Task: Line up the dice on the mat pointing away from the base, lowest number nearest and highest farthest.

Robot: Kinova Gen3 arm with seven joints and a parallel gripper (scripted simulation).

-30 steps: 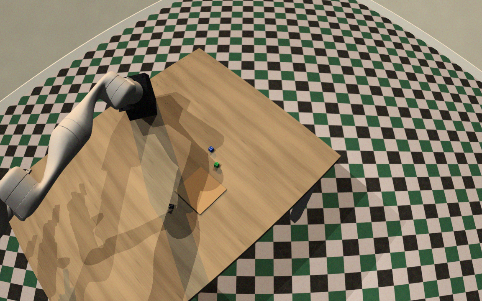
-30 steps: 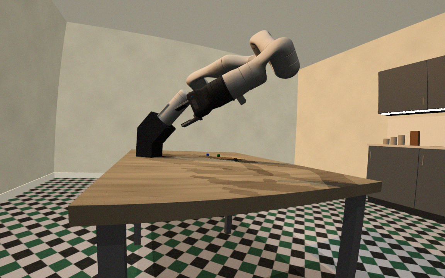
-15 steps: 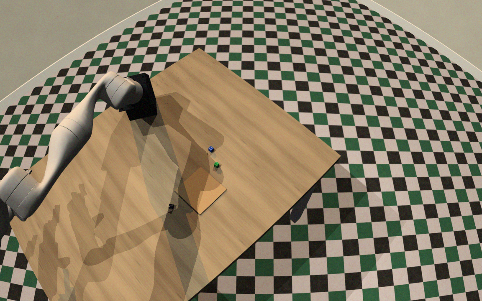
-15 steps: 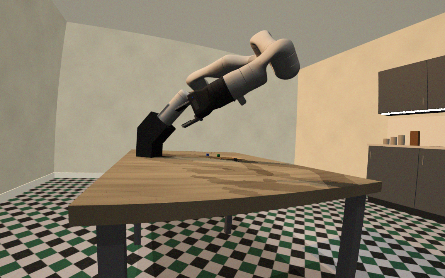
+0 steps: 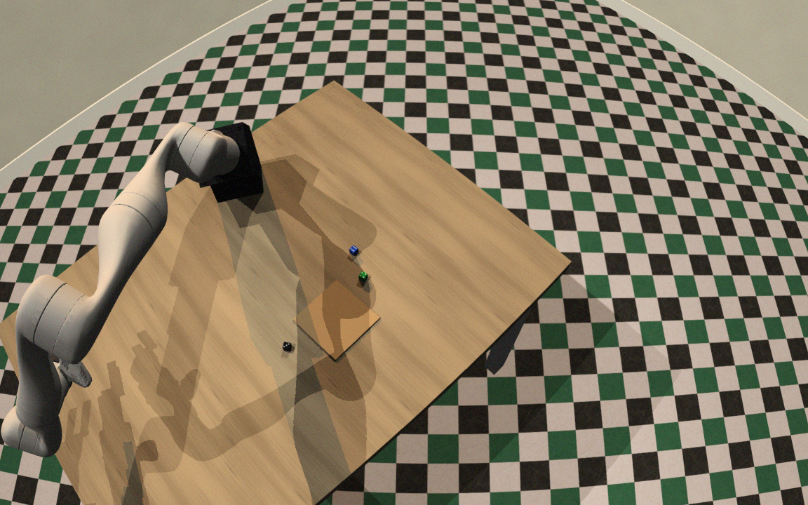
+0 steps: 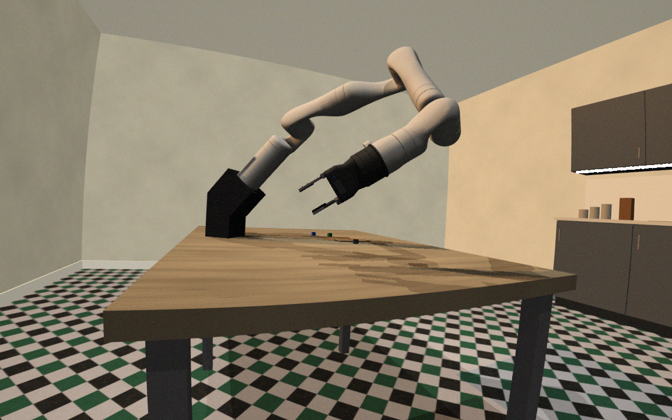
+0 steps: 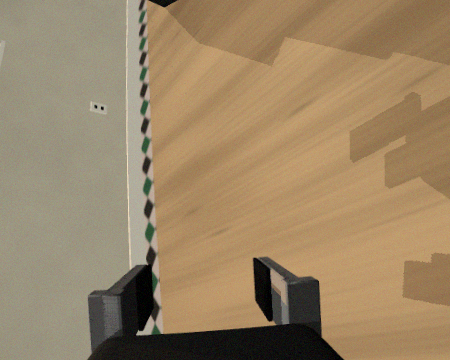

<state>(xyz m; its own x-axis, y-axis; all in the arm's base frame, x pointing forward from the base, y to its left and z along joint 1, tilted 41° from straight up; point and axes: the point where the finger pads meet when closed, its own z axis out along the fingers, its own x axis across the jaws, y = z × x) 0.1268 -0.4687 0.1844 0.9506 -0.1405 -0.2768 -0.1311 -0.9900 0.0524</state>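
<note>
Now: the orange mat 490 mm to the left of my hand, 300 mm ahead of it and 150 mm below it. From my hand the other things lie so: green die: 600 mm to the left, 260 mm ahead, 140 mm below; then blue die: 630 mm to the left, 200 mm ahead, 140 mm below; then black die: 360 mm to the left, 280 mm ahead, 140 mm below.
</note>
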